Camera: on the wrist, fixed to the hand. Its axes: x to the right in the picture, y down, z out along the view.
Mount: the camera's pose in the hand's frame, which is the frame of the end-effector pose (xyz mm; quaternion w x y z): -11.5 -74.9 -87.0 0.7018 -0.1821 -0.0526 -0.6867
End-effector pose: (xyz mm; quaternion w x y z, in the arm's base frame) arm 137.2 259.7 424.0 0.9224 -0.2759 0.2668 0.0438
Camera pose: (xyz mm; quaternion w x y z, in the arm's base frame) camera 103.7 150.9 404.9 0.6412 -0.5425 -0.0587 -0.5396
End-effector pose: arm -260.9 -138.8 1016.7 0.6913 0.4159 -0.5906 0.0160
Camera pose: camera -156.0 -130.7 969.3 0.5408 0.5724 -0.1682 -0.5929
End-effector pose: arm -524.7 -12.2 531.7 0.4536 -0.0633 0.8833 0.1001
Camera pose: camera -571.5 -105.1 581.6 0.4220 -0.7283 0.5343 -0.0771
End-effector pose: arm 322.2 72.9 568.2 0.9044 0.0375 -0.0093 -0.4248
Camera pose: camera 261.6 39.3 476.0 0.3494 -0.1543 0.0490 -0.9229
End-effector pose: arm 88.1 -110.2 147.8 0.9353 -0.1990 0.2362 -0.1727
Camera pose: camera 17.0 -195.2 115.7 0.5140 -0.4813 0.0114 -0.7100
